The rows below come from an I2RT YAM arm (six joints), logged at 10 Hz.
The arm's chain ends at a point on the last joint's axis. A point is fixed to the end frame.
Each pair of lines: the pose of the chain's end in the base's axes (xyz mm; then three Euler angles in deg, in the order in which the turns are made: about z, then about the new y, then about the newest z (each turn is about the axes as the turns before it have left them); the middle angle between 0 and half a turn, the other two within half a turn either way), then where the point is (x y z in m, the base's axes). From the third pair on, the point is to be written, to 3 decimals.
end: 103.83 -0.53 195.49 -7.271 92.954 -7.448
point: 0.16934 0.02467 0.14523
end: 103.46 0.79 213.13 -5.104 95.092 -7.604
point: 0.16604 0.02849 0.16051
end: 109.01 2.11 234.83 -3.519 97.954 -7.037
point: 0.168 0.032 0.180
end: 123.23 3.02 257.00 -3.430 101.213 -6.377
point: 0.179 0.034 0.199
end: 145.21 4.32 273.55 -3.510 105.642 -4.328
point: 0.197 0.037 0.213
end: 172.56 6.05 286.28 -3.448 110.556 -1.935
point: 0.220 0.041 0.223
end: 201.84 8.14 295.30 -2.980 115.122 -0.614
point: 0.244 0.045 0.229
